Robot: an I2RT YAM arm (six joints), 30 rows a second.
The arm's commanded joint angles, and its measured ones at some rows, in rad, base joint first. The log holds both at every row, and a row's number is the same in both.
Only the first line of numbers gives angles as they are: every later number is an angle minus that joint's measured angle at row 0.
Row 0, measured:
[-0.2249 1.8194 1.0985 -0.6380 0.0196 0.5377]
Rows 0 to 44, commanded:
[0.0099 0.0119 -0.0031 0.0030 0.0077 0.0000]
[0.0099 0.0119 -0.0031 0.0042 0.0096 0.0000]
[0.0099 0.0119 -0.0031 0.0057 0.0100 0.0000]
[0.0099 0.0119 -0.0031 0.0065 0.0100 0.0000]
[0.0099 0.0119 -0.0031 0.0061 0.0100 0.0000]
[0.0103 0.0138 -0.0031 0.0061 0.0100 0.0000]
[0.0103 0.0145 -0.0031 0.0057 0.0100 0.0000]
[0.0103 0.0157 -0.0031 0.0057 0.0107 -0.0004]
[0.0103 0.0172 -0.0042 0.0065 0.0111 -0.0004]
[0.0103 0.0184 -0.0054 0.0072 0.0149 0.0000]
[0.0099 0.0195 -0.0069 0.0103 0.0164 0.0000]
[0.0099 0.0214 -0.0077 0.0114 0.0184 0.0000]
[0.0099 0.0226 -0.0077 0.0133 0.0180 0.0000]
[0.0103 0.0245 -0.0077 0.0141 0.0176 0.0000]
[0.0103 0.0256 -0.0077 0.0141 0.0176 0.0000]
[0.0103 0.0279 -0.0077 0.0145 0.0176 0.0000]
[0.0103 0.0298 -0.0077 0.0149 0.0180 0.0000]
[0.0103 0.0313 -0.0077 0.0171 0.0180 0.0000]
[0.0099 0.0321 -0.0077 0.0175 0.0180 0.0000]
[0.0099 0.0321 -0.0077 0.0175 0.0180 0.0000]
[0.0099 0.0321 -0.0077 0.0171 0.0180 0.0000]
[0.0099 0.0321 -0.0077 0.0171 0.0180 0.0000]
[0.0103 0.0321 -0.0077 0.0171 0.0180 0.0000]
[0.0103 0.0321 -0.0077 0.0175 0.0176 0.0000]
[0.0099 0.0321 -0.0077 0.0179 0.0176 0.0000]
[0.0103 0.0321 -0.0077 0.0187 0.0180 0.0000]
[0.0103 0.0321 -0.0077 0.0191 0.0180 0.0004]
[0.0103 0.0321 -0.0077 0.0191 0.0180 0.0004]
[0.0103 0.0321 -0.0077 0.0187 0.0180 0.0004]
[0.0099 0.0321 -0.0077 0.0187 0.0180 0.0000]
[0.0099 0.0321 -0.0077 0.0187 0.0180 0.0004]
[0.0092 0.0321 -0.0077 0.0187 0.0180 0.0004]
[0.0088 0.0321 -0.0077 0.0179 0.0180 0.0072]
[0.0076 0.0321 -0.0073 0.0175 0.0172 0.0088]
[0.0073 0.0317 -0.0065 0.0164 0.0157 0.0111]
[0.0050 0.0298 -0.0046 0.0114 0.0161 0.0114]
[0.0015 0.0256 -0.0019 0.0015 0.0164 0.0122]
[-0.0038 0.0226 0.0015 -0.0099 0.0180 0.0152]
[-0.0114 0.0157 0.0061 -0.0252 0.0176 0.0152]
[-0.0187 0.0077 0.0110 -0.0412 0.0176 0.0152]
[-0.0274 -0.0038 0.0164 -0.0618 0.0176 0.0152]
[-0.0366 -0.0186 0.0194 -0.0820 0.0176 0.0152]
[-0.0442 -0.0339 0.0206 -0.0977 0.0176 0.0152]
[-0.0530 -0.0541 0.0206 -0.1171 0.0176 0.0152]
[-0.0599 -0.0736 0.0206 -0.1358 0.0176 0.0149]
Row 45, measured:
[-0.0313 0.0000 0.0000 -0.1099 0.0039 0.0061]
